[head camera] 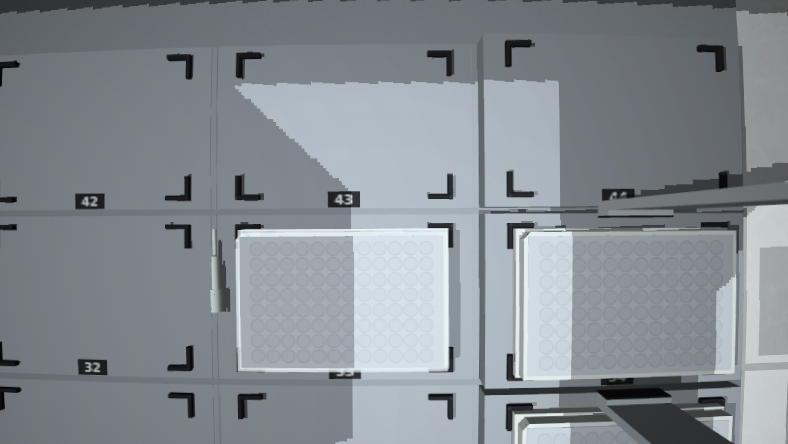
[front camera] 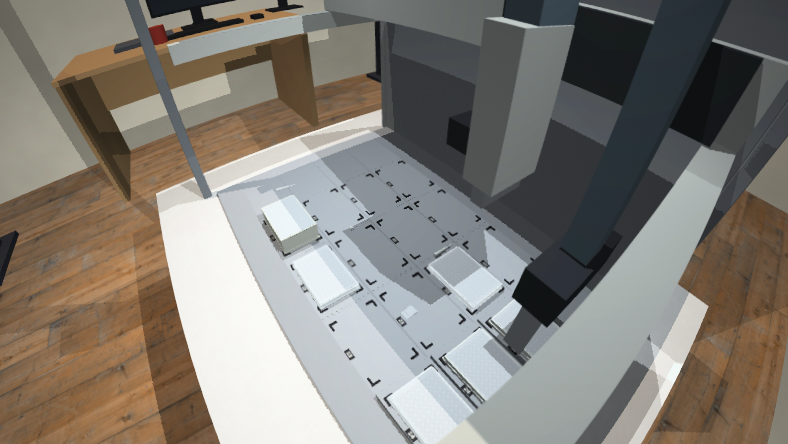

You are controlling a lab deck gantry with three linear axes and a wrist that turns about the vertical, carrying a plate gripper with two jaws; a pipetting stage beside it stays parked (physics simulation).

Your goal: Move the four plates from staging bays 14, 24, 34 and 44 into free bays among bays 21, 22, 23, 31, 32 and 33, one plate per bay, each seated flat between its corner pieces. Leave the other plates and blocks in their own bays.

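Where they show: gripper, fingertip midpoint: [head camera: 629,303] [front camera: 531,327]; robot's base, origin of the base link: [front camera: 264,221].
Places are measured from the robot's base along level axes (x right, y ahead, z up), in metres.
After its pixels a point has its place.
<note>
The gripper [front camera: 535,335] @[x -0.258, y 0.553, z 0.031 m] [head camera: 634,301] @[x -0.258, y 0.553, z 0.031 m] is open, its jaws apart on either side of the plate [front camera: 504,319] @[x -0.233, y 0.511, z 0.029 m] [head camera: 645,306] @[x -0.256, y 0.563, z 0.029 m] in bay 34. In the head view a gap shows between each jaw and the plate. In the front view the far jaw is hidden and the frame beam covers part of this plate. One plate [front camera: 464,278] @[x -0.249, y 0.398, z 0.014 m] [head camera: 341,303] @[x -0.257, y 0.392, z 0.014 m] lies flat between the corner pieces of bay 33. One plate [front camera: 479,361] @[x -0.145, y 0.536, z 0.029 m] [head camera: 551,435] @[x -0.184, y 0.510, z 0.029 m] is in bay 24 and another plate [front camera: 427,402] @[x -0.042, y 0.535, z 0.029 m] is in bay 14. Bay 44 [head camera: 606,121] @[x -0.363, y 0.549, z 0.015 m] holds no plate.
A tall block [front camera: 289,223] @[x -0.037, y 0.090, z 0.042 m] stands in bay 11 and a plate [front camera: 325,275] @[x -0.042, y 0.235, z 0.014 m] lies in bay 12. A slim pale piece [head camera: 218,297] @[x -0.258, y 0.316, z 0.006 m] lies between bays 32 and 33. The grey pipetting stage [front camera: 512,110] hangs over the back. A frame beam [front camera: 595,330] @[x -0.021, y 0.617, z 0.400 m] crosses the right front.
</note>
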